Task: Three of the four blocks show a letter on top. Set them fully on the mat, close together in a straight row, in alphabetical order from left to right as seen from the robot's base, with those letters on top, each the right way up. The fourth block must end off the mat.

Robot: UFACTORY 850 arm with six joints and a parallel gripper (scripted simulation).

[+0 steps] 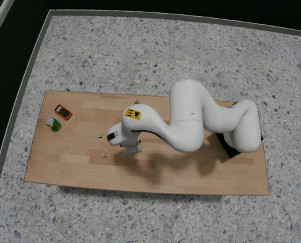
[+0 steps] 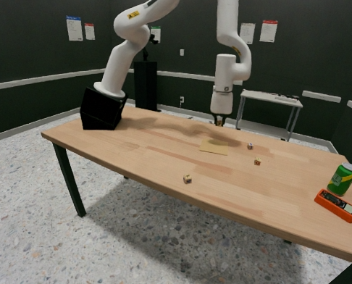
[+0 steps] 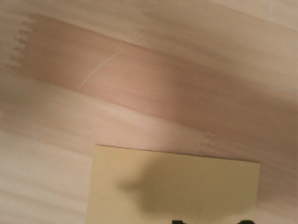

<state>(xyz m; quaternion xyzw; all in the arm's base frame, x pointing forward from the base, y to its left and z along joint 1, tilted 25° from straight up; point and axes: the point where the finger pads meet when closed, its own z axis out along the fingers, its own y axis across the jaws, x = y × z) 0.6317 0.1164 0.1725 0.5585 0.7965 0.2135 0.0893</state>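
The tan mat is 1 cm ahead of my hand, 4 cm to the right of it and 12 cm below it. The rest, counted from my hand: green can (56 cm ahead, 8 cm to the right, 6 cm below); then orange meter (54 cm ahead, 19 cm to the right, 11 cm below).
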